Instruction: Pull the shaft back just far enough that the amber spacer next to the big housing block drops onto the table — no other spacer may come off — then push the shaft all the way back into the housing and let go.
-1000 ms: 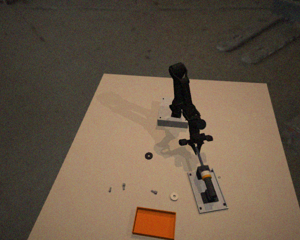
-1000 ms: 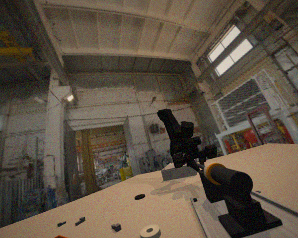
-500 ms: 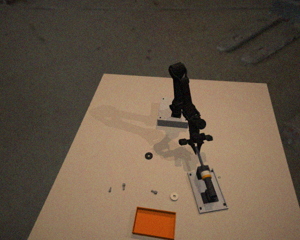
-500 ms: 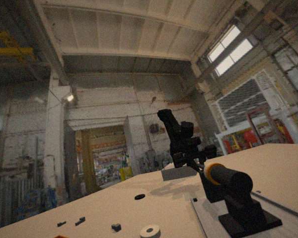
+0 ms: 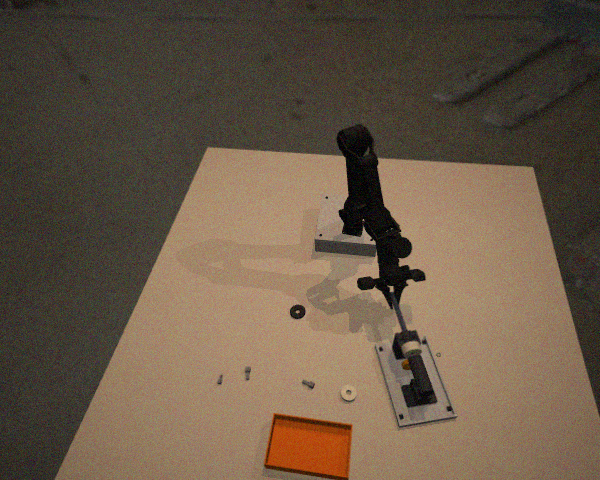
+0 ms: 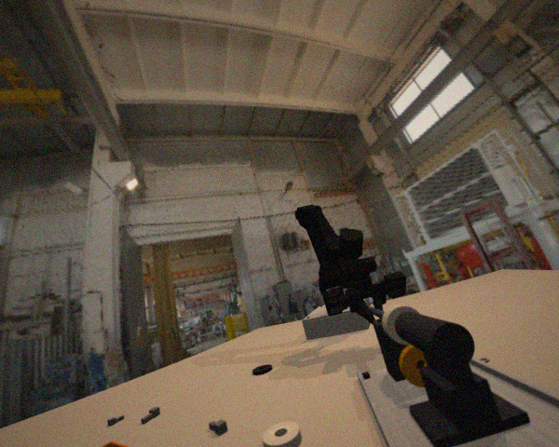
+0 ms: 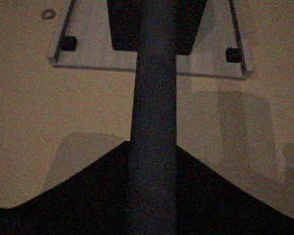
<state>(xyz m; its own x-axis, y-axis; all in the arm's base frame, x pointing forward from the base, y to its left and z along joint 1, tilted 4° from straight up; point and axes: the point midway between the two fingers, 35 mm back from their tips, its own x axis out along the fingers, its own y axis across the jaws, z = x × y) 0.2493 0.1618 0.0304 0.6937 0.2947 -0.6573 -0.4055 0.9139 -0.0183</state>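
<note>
Right now my gripper tip is 50 mm short of the dark shaft, 20 mm to the right of it and 20 mm below it. The rest, counted from my gripper tip: orange tray: 410 mm ahead, 150 mm to the right, 50 mm below; white spacer: 130 mm ahead, 60 mm to the left, 20 mm above; amber spacer: 150 mm ahead, 60 mm to the left, 20 mm below.
</note>
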